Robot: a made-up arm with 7 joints.
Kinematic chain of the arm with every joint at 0, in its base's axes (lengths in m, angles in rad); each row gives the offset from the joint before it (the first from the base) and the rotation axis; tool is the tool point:
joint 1: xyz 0 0 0.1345 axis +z
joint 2: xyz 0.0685 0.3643 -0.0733 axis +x
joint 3: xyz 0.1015 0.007 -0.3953 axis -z
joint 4: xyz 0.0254 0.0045 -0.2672 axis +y
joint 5: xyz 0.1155 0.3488 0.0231 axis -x
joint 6: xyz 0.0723 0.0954 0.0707 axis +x
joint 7: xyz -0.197 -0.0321 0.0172 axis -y
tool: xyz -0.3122 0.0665 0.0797
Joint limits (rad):
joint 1: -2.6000..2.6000
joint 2: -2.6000..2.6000
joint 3: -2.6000..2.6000
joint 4: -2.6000..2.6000
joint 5: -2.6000..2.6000
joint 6: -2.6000..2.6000
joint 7: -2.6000..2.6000
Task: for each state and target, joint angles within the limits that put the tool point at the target. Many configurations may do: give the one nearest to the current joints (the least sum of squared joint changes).
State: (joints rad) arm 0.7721 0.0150 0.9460 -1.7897 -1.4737 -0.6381 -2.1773
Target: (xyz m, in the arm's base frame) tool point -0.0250 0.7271 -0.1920
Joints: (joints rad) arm 0.3951 0.2735 1.0348 -1.3246 -1.4901 -0.6284 -2.4335
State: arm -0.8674 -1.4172 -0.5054 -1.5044 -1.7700 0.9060 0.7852
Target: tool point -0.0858 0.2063 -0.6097
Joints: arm -1.1221 -0.9188 -0.0981 -1.0502 -1.7611 0.8684 1.1350
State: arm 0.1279 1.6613 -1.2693 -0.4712 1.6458 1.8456 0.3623
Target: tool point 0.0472 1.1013 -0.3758
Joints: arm -0.3003 1.3323 -1.5338 -0.3040 1.6283 1.8844 0.1665
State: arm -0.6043 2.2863 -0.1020 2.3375 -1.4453 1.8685 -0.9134
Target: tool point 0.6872 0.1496 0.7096
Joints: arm -0.8461 2.0028 0.2075 2.5101 -1.7456 2.3475 -0.9221
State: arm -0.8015 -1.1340 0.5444 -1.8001 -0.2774 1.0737 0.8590
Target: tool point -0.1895 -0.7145 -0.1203
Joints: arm -0.5493 -1.8457 0.4331 -1.5318 -0.5070 1.1285 0.4090
